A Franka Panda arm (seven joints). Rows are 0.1 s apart.
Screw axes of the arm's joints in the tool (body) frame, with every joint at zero. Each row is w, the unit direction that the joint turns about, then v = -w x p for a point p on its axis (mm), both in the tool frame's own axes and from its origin. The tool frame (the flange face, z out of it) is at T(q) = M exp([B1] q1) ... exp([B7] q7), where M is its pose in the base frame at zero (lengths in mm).
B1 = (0, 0, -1, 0, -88, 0)
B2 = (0, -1, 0, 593, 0, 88)
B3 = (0, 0, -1, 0, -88, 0)
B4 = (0, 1, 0, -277, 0, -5.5)
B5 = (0, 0, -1, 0, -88, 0)
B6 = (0, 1, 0, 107, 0, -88)
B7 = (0, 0, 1, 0, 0, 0)
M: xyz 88 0 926 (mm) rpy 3.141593 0 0 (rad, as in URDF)
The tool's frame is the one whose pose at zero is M.
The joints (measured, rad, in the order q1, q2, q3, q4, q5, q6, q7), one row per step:
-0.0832 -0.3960 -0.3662 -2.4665 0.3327 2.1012 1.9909
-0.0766 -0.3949 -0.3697 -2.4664 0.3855 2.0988 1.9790
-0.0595 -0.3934 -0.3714 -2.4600 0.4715 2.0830 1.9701
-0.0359 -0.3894 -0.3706 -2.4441 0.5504 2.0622 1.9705
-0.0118 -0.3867 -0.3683 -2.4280 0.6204 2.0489 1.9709
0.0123 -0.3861 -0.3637 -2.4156 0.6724 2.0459 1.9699
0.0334 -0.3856 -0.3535 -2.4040 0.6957 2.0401 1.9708
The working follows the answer.
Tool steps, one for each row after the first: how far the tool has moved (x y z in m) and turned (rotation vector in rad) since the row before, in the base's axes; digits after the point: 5 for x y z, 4 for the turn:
0.00185 0.00324 0.00033 0.0434 -0.0172 -0.0111
0.00504 0.00959 0.00319 0.0752 -0.0216 -0.0125
0.00783 0.01229 0.00663 0.0705 -0.0181 -0.0053
0.00798 0.01235 0.00792 0.0594 -0.0216 -0.0017
0.00714 0.01239 0.00739 0.0398 -0.0221 0.0052
0.00586 0.01338 0.00626 0.0159 -0.0117 0.0216

Tool pose at each row, in the base's axes (x y z in m, rotation vector in rad; rounded; the steps above come from the unrounded poses):
0.38891 -0.17336 0.43392 -0.7726 2.7035 0.4334
0.39076 -0.17012 0.43424 -0.7459 2.6719 0.4790
0.39581 -0.16053 0.43743 -0.7082 2.6213 0.5617
0.40363 -0.14824 0.44406 -0.6811 2.5723 0.6398
0.41161 -0.13589 0.45198 -0.6626 2.5232 0.7016
0.41876 -0.12350 0.45938 -0.6598 2.4817 0.7403
0.42462 -0.11012 0.46564 -0.6843 2.4592 0.7613

